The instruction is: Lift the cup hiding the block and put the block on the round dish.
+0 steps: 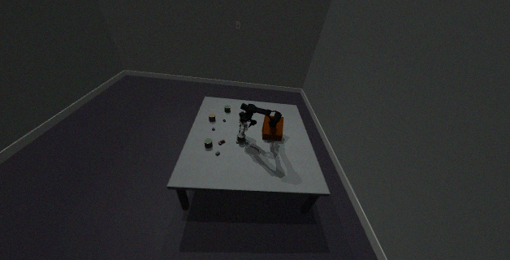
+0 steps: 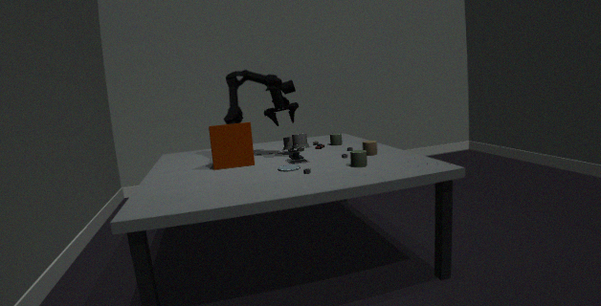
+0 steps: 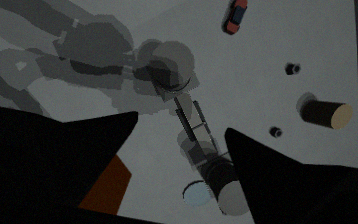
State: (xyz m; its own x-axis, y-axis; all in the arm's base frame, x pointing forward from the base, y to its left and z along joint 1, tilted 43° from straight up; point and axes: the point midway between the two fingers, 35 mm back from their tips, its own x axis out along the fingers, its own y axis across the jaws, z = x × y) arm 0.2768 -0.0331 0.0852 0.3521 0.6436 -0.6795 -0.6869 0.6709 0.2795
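Now: the grey cup 40 mm ahead of my gripper tip, 70 mm to the left of it and 110 mm below it. The rest, counted from my gripper tip: dark grey block 40 mm ahead, 50 mm to the left, 130 mm below; small balance 20 mm ahead, 80 mm to the right, 130 mm below; red toy car 230 mm ahead, 80 mm to the left, 160 mm below.
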